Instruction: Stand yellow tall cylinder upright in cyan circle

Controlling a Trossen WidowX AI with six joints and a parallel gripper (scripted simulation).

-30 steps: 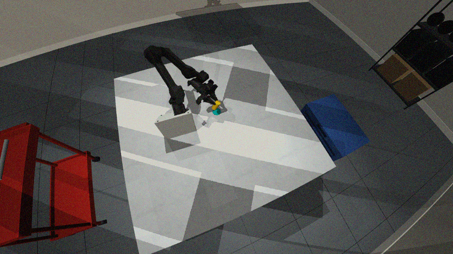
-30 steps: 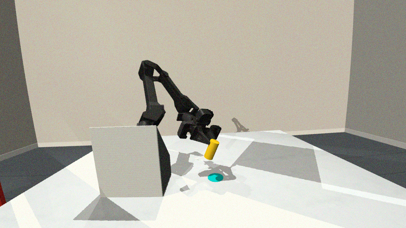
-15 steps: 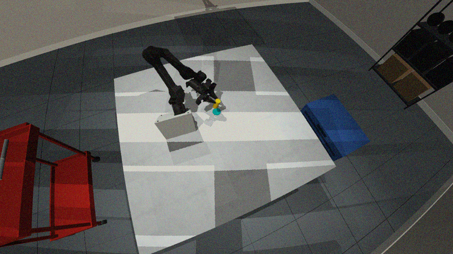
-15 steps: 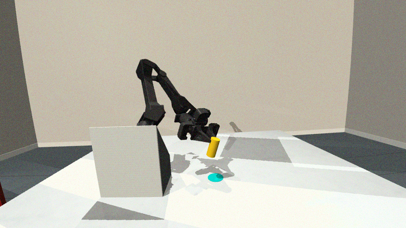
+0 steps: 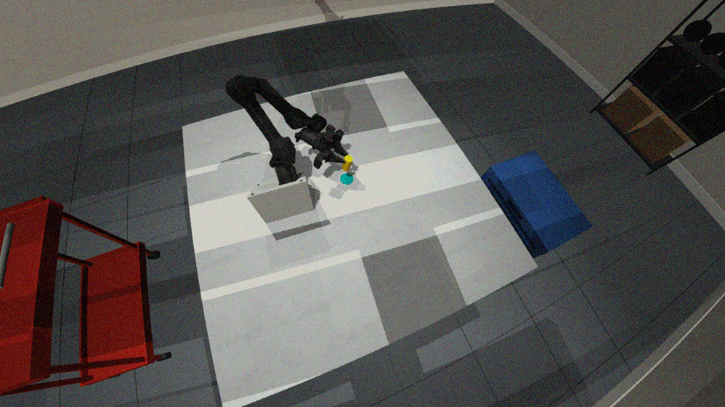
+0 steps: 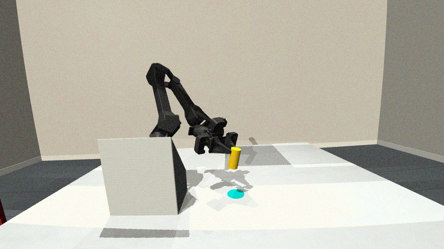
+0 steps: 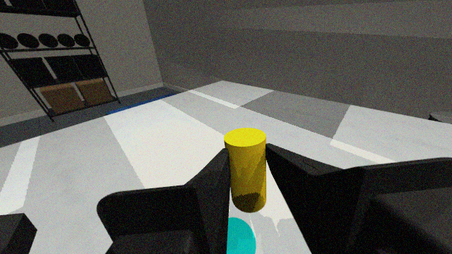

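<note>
My gripper tip is now 160 mm above the cyan circle and 10 mm to the right of it. The rest, counted from my gripper tip: yellow tall cylinder 20 mm below.
</note>
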